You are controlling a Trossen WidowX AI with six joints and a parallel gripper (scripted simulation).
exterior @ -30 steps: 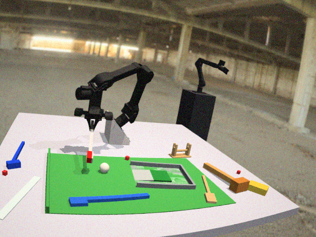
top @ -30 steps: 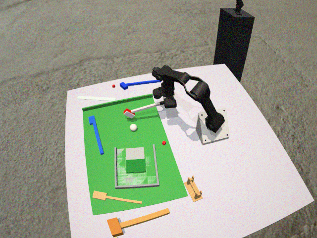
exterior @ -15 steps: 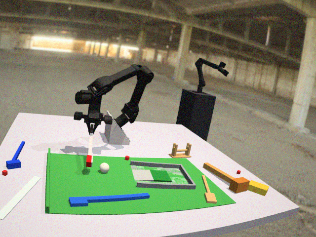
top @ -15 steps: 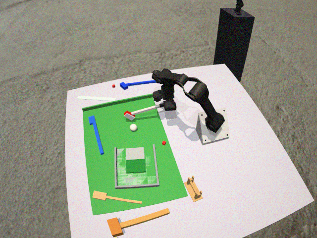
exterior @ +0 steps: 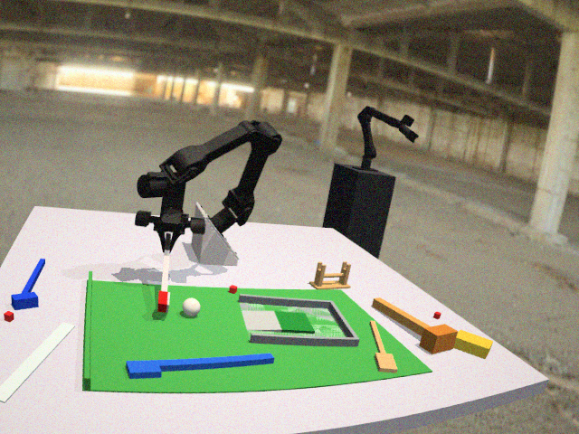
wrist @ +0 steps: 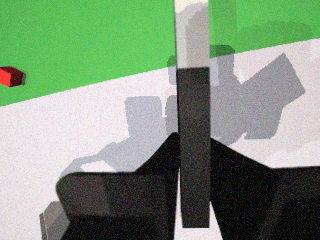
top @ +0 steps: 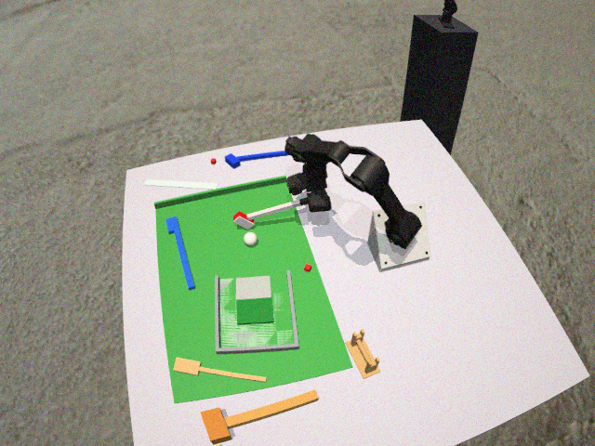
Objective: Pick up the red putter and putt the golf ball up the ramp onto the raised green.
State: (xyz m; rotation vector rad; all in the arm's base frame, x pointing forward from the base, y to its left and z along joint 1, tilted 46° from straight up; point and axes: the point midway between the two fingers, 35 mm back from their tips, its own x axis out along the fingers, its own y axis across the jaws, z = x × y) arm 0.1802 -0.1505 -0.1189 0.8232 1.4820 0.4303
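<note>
Right now the red putter is 120 mm ahead of my gripper tip and 20 mm to the right of it. Also, from my gripper tip: wooden rack (50 mm ahead, 490 mm to the left, 40 mm below); then green wall (270 mm ahead, 230 mm to the right, 60 mm below); then white golf ball (220 mm ahead, 20 mm to the left, 50 mm below).
</note>
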